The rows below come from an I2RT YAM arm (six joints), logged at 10 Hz.
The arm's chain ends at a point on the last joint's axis. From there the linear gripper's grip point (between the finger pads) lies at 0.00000 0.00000 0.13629 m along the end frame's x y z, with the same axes.
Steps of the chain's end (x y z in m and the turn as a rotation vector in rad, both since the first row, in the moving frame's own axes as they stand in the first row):
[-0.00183, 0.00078, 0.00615, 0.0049, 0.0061, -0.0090]
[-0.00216, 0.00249, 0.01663, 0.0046, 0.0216, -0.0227]
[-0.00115, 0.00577, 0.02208, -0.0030, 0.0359, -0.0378]
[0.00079, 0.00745, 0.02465, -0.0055, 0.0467, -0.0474]
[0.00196, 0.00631, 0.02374, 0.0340, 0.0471, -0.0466]
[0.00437, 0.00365, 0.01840, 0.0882, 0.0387, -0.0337]
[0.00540, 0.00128, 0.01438, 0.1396, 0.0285, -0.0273]
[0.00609, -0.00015, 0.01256, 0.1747, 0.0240, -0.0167]
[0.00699, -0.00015, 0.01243, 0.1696, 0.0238, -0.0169]
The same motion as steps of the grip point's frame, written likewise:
[-0.00100, 0.00011, 0.00615, 0.0049, 0.0061, -0.0090]
[0.00078, 0.00183, 0.01660, 0.0046, 0.0216, -0.0227]
[0.00375, 0.00609, 0.02199, -0.0030, 0.0359, -0.0378]
[0.00717, 0.00805, 0.02450, -0.0055, 0.0467, -0.0474]
[0.00827, 0.00153, 0.02351, 0.0340, 0.0471, -0.0466]
[0.00943, -0.00844, 0.01777, 0.0882, 0.0387, -0.0337]
[0.00901, -0.01773, 0.01300, 0.1396, 0.0285, -0.0273]
[0.00915, -0.02386, 0.01045, 0.1747, 0.0240, -0.0167]
[0.01002, -0.02318, 0.01044, 0.1696, 0.0238, -0.0169]

